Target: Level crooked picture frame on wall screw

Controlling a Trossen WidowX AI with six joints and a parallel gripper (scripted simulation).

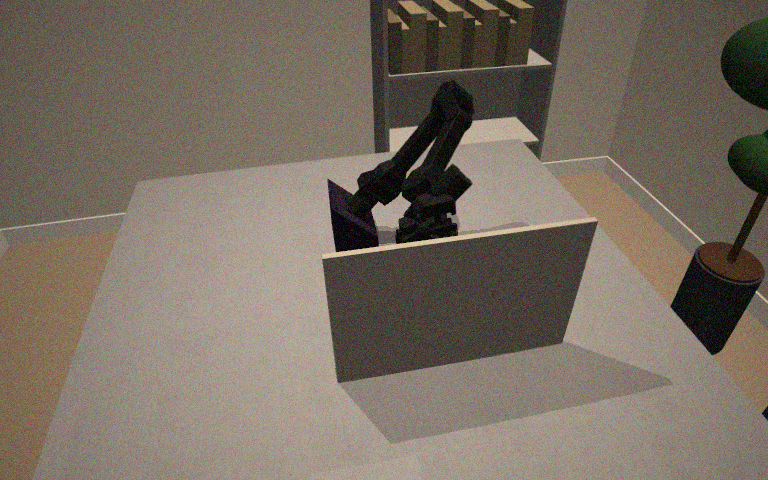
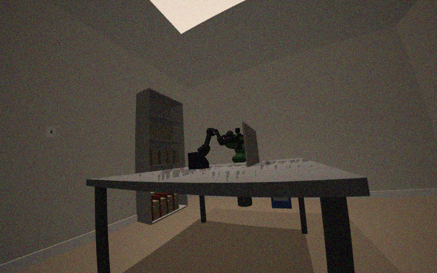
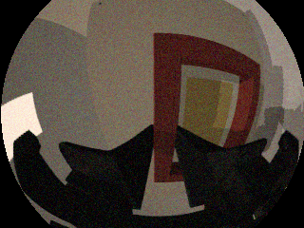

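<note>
My gripper tip is 5 cm above the dark red picture frame. Round my gripper tip: wall panel: 7 cm below, 1 cm to the left, 1 cm ahead.
</note>
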